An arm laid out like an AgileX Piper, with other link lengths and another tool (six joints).
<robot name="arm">
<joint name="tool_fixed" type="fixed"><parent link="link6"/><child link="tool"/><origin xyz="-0.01 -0.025 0.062" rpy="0 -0.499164 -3.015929"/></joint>
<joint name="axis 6" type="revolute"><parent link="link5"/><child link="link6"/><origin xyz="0.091 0 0" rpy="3.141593 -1.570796 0"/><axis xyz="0 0 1"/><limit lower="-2.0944" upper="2.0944"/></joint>
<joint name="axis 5" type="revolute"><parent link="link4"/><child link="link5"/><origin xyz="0 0 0" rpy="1.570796 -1.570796 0"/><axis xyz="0 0 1"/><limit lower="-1.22" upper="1.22"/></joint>
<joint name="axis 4" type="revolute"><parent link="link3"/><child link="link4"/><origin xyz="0.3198 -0.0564 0" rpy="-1.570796 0 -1.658"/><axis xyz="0 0 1"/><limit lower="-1.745" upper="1.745"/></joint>
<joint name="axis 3" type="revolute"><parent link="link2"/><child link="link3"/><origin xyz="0.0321 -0.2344 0" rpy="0 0 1.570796"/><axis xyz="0 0 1"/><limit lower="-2.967" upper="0"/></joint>
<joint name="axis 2" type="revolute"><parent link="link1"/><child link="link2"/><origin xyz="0 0 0" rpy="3.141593 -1.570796 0"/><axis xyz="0 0 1"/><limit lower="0" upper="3.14"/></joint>
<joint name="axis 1" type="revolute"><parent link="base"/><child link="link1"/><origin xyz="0 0 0.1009" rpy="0 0 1.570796"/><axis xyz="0 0 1"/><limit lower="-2.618" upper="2.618"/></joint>
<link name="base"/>
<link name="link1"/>
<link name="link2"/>
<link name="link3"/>
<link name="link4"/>
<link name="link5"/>
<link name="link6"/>
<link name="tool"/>
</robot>
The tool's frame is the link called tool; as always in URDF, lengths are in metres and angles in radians.
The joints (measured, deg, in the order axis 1, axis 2, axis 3, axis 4, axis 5, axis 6), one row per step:
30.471, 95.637, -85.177, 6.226, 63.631, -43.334
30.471, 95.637, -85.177, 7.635, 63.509, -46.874
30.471, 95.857, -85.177, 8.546, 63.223, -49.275
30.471, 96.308, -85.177, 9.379, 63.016, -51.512
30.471, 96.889, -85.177, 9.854, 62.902, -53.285
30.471, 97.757, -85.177, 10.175, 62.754, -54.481
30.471, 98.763, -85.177, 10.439, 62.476, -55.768
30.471, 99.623, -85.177, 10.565, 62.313, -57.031
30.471, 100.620, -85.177, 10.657, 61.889, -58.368
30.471, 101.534, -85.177, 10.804, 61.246, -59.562
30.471, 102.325, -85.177, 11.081, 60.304, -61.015
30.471, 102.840, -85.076, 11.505, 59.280, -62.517
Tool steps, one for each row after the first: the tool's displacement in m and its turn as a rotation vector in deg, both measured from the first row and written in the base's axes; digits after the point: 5 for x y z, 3 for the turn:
0.00006, 0.00327, 0.00038, 0.369, -0.367, 3.134
0.00089, 0.00582, -0.00079, 0.585, -0.662, 5.225
0.00182, 0.00829, -0.00374, 0.646, -0.699, 7.171
0.00291, 0.00994, -0.00779, 0.423, -0.578, 8.738
0.00426, 0.01141, -0.01407, 0.105, -0.134, 9.780
0.00606, 0.01295, -0.02132, -0.278, 0.269, 10.890
0.00754, 0.01394, -0.02759, -0.750, 0.595, 12.019
0.00971, 0.01518, -0.03475, -1.216, 0.778, 13.177
0.01211, 0.01668, -0.04118, -1.479, 0.750, 14.150
0.01501, 0.01872, -0.04646, -1.528, 0.309, 15.276
0.01747, 0.02087, -0.05018, -1.367, -0.336, 16.387

